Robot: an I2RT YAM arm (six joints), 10 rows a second.
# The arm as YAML. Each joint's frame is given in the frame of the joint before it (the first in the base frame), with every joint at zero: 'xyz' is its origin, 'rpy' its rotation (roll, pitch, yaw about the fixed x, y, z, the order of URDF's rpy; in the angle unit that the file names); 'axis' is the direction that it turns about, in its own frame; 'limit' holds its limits. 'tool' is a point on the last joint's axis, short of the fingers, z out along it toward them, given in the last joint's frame.
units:
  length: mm
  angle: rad
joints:
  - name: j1
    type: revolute
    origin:
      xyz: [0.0, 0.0, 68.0]
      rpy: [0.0, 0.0, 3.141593]
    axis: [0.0, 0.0, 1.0]
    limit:
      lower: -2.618
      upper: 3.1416
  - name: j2
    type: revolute
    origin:
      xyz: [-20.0, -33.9, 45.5]
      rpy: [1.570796, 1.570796, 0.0]
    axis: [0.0, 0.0, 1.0]
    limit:
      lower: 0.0
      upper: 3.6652
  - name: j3
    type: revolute
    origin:
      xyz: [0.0, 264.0, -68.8]
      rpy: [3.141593, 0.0, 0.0]
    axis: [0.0, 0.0, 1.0]
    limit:
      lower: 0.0
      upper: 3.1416
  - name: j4
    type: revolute
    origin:
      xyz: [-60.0, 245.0, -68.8]
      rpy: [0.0, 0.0, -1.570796]
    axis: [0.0, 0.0, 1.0]
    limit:
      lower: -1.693
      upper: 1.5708
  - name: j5
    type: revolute
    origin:
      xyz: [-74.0, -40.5, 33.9]
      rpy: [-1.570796, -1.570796, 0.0]
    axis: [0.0, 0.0, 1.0]
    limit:
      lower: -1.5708
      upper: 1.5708
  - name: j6
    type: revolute
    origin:
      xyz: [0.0, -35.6, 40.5]
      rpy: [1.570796, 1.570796, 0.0]
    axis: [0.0, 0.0, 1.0]
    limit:
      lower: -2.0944
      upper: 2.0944
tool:
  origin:
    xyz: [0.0, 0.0, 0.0]
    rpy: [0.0, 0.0, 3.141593]
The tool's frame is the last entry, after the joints.
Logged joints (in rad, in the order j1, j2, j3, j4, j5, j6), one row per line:
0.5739, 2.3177, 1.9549, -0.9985, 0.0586, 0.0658
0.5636, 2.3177, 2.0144, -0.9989, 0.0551, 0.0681
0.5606, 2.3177, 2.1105, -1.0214, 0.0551, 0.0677
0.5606, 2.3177, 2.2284, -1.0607, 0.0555, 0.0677
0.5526, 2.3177, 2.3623, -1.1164, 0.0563, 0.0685
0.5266, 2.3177, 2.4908, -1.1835, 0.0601, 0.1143
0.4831, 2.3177, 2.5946, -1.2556, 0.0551, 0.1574
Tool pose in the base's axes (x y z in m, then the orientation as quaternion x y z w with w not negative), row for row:
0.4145, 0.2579, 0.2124, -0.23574, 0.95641, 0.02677, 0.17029
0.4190, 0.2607, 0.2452, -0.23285, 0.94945, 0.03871, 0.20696
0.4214, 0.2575, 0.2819, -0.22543, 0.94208, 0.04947, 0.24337
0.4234, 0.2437, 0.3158, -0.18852, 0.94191, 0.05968, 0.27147
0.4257, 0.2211, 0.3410, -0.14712, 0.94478, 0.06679, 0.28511
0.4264, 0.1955, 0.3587, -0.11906, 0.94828, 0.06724, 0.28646
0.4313, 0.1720, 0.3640, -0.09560, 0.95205, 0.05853, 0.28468
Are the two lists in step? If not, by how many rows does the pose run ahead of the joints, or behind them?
The pose runs 2 rows ahead of the joints: the pose in row i belongs to the joints in row i + 2.
